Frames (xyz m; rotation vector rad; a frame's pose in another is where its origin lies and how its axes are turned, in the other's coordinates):
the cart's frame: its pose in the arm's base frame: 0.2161 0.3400 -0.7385 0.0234 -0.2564 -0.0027
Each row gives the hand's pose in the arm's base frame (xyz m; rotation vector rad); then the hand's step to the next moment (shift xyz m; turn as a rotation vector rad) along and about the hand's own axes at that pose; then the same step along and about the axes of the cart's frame.
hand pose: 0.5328 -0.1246 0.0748 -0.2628 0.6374 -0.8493
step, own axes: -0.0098 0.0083 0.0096 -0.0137 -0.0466 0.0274
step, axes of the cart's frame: 0.0079 0.0127 0.0057 -0.0054 -0.0192 0.0521
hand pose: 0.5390 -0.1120 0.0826 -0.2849 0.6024 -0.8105
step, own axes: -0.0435 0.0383 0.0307 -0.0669 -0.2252 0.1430
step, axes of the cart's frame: 0.0231 0.0589 0.0174 -0.0178 -0.0918 0.2586
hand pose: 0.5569 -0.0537 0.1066 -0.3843 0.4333 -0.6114
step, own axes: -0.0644 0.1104 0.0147 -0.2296 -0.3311 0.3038
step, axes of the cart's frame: 0.0045 0.1258 -0.0264 -0.0463 -0.0307 0.5015
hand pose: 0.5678 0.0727 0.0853 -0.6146 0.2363 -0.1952
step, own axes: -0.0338 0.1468 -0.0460 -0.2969 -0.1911 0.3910
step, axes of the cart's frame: -0.0582 0.0980 -0.1087 -0.0720 0.1456 0.5012
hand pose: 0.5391 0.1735 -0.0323 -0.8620 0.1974 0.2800
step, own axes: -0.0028 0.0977 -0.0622 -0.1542 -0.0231 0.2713
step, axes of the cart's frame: -0.0640 0.0095 -0.0961 -0.0606 0.1749 0.2523
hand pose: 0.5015 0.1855 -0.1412 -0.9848 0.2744 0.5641
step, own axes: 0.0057 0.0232 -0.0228 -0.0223 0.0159 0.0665
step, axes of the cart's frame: -0.0153 -0.0083 -0.0281 -0.0200 0.0565 0.0397
